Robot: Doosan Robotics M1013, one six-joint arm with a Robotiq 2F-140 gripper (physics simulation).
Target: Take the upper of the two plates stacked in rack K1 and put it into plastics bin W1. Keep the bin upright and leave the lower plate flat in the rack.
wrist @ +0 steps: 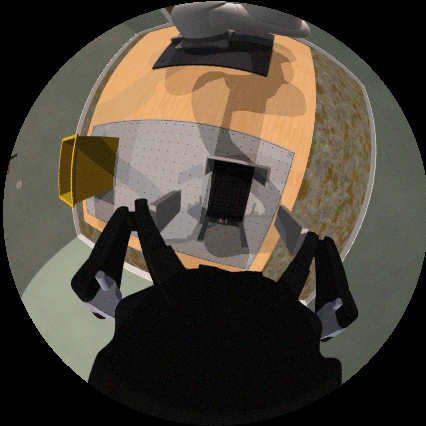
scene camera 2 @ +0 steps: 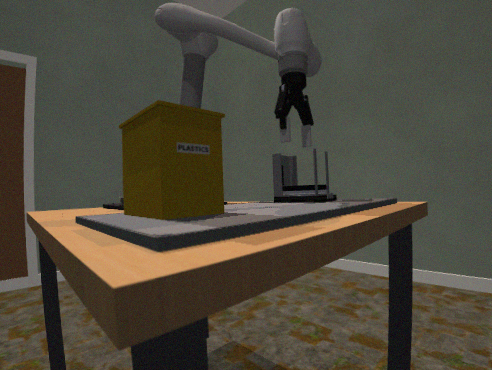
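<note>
Plastics bin W1 is yellow, open-topped and upright on the perforated board. Rack K1 is grey, with a corner bracket and thin posts. A black plate with a grid texture lies flat in the rack. In the scene view another dark band shows below it; whether that is the lower plate or the rack's base I cannot tell. In the wrist view the upper plate hides what is beneath. My gripper is open and empty, pointing down above the rack, its fingertips a little higher than the post tops.
The grey board lies on the wooden table. The bin stands at the board's left end, well apart from the rack. The arm's base plate is at the table's far side in the wrist view.
</note>
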